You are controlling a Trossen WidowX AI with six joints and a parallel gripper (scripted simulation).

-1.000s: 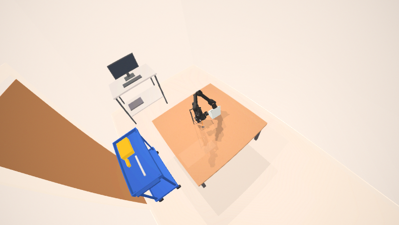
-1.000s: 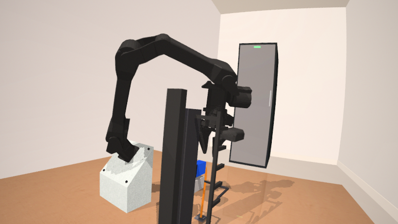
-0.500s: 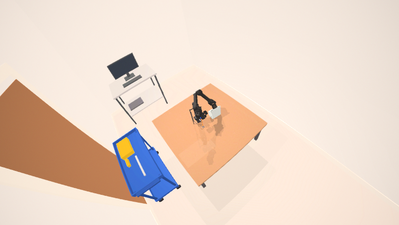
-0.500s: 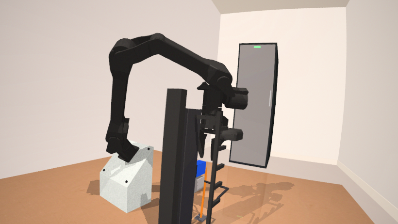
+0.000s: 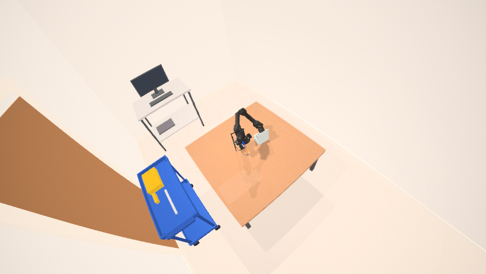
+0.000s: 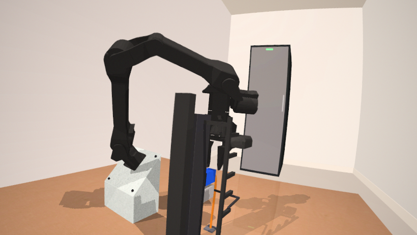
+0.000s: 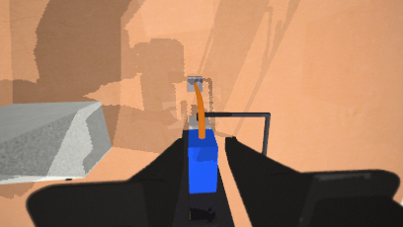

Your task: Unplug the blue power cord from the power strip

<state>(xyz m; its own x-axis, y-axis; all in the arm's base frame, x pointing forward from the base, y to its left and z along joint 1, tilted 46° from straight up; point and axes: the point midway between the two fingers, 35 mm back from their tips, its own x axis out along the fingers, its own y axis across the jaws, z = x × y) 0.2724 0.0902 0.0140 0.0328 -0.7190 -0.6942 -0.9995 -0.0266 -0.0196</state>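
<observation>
Right now my gripper tip is 50 mm to the left of the blue plug and 10 mm above it. Round my gripper tip: black post: 140 mm to the right, 10 mm below.
</observation>
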